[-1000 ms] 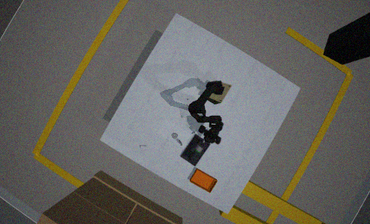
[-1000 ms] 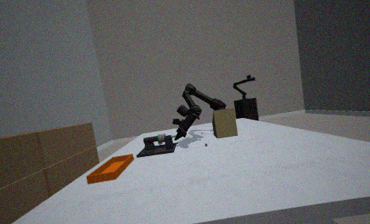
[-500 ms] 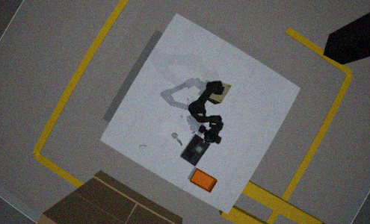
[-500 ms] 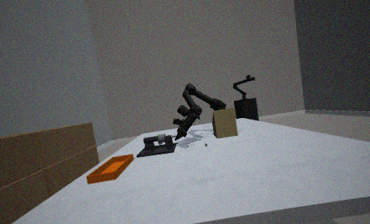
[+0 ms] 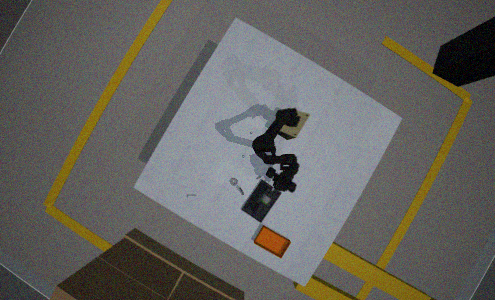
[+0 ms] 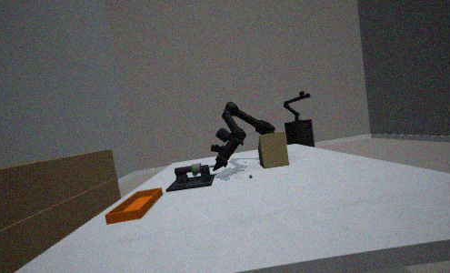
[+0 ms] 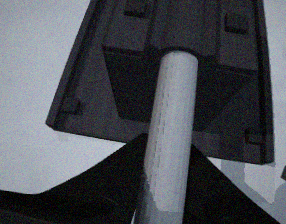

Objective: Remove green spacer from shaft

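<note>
My gripper tip is now 4 cm short of the grey shaft, 2 cm below it and 1 cm to the left of it. Round my gripper tip: orange tray (33 cm ahead, 14 cm to the left, 5 cm below).
</note>
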